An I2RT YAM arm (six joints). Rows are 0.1 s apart.
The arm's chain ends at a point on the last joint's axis. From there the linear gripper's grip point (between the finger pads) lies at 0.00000 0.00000 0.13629 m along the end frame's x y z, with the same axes.
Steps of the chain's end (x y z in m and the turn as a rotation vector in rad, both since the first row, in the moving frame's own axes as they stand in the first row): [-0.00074 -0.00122 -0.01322 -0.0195 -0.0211 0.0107]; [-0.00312 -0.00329 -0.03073 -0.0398 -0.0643 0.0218]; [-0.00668 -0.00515 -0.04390 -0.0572 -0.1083 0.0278]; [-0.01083 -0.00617 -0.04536 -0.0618 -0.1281 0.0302]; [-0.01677 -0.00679 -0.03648 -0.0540 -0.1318 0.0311]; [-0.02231 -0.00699 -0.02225 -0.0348 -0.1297 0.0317]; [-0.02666 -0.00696 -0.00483 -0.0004 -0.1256 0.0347]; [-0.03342 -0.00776 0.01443 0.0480 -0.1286 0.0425]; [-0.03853 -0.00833 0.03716 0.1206 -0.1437 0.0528]
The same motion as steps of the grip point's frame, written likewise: [-0.00363 0.00142 -0.01328 -0.0195 -0.0211 0.0107]; [-0.01193 0.00203 -0.03112 -0.0398 -0.0643 0.0218]; [-0.02151 0.00242 -0.04492 -0.0572 -0.1083 0.0278]; [-0.02835 0.00196 -0.04674 -0.0618 -0.1281 0.0302]; [-0.03478 0.00026 -0.03786 -0.0540 -0.1318 0.0311]; [-0.04001 -0.00254 -0.02348 -0.0348 -0.1297 0.0317]; [-0.04373 -0.00720 -0.00590 -0.0004 -0.1256 0.0347]; [-0.05075 -0.01465 0.01315 0.0480 -0.1286 0.0425]; [-0.05756 -0.02518 0.03477 0.1206 -0.1437 0.0528]
